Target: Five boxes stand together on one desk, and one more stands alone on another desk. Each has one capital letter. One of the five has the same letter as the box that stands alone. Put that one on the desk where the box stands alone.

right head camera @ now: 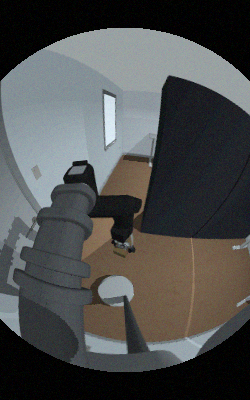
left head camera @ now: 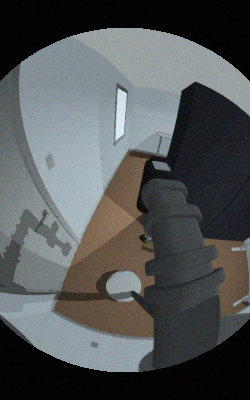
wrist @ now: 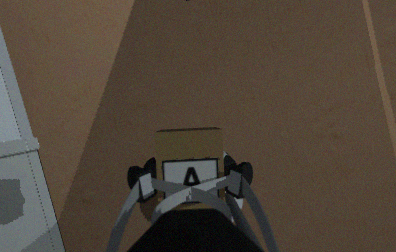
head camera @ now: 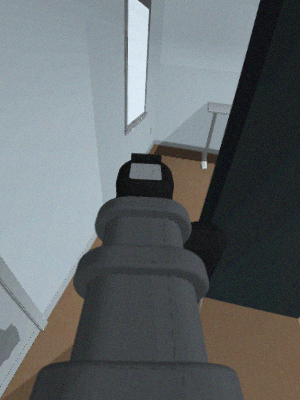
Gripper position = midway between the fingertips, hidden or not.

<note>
In view: the gripper (wrist: 190, 170), a window (right head camera: 108, 99) and a grey door (left head camera: 45, 244).
</note>
